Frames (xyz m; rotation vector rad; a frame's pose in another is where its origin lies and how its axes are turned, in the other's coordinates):
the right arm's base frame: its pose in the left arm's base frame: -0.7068 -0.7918 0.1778 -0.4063 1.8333 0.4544
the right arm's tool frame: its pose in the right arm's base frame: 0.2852 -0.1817 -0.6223 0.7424 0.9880 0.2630
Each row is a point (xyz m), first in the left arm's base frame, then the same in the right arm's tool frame.
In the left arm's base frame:
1: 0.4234 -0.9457 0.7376
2: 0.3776 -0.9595 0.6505
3: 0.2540 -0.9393 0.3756
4: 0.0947 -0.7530 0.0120
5: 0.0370 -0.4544 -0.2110
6: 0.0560 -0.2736 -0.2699
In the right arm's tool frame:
1: -1.7224 0.4222 -0.3124
2: -1.6555 0.4215 -0.2389
3: -1.4585 0.4836 -0.0185
4: -1.1872 0.7198 0.2323
5: -1.0419 1.0481 0.3477
6: -1.0268 1.2382 0.3600

